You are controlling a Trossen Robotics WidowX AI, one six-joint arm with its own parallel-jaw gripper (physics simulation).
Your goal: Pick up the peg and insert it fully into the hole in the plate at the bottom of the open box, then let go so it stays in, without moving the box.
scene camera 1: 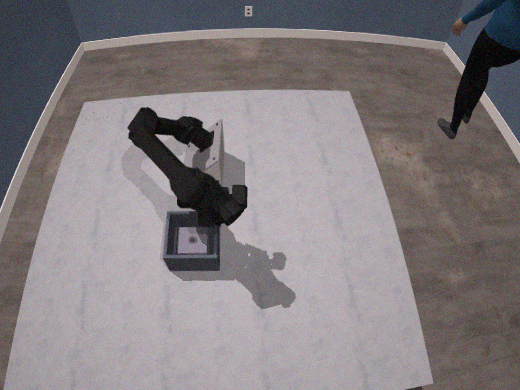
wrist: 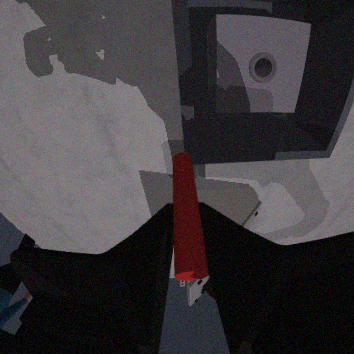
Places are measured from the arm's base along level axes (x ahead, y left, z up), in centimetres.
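Pixels of known places: gripper, fingertip midpoint: point(wrist: 184, 209); arm's base at its link origin: point(scene camera 1: 207, 141).
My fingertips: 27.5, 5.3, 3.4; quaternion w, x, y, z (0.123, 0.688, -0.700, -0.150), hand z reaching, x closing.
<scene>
Ahead of a thing's pixels: the offset from my fingertips to its top centre, as dx, dy, dz. "*": to the spot under its first point. Level surfaces: height alone.
The open dark grey box {+6.9, -7.8, -6.4} point(scene camera 1: 192, 263) point(wrist: 235, 142) stands on the table. The pale plate {+6.9, -7.8, -10.1} point(scene camera 1: 184, 247) point(wrist: 287, 92) lies at its bottom, with a round hole {* +6.1, -7.8, -12.3} point(scene camera 1: 193, 240) point(wrist: 263, 67) near its middle. My gripper point(scene camera 1: 209, 219) point(wrist: 184, 209) is shut on the red peg {+1.0, +0.0, +4.3} point(wrist: 185, 182), which is held lengthwise between the black fingers in the wrist view. The gripper is above the box's back right part in the scene view. The peg cannot be made out there. In the wrist view the peg's far end appears beside a box corner; its height over the rim cannot be told.
The pale table top {dz -16.2} point(scene camera 1: 310, 320) surrounds the box. The arm's light mounting plate point(scene camera 1: 218, 145) stands behind the box, near the arm base. Shadows of the arm fall right of the box and partly on the plate. A person point(scene camera 1: 472, 75) is on the floor beyond the table.
</scene>
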